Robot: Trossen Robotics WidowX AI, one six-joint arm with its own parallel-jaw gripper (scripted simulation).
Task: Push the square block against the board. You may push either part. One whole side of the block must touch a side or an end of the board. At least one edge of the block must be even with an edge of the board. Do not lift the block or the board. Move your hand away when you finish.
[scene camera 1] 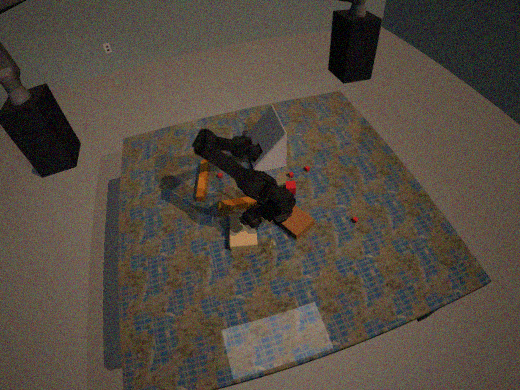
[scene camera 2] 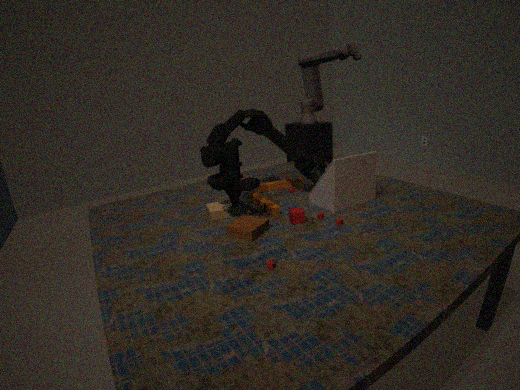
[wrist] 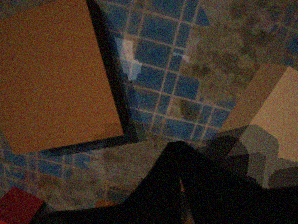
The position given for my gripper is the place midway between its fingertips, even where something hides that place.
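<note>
My gripper (scene camera 2: 234, 205), which I also see as my gripper (scene camera 1: 269, 220) and as my gripper (wrist: 175, 148), is shut and holds nothing. There is a tan block (scene camera 1: 242, 236) too. I can also see a square orange-brown block (scene camera 2: 249, 228), and the wrist view shows the square orange-brown block (wrist: 67, 91) as well.
</note>
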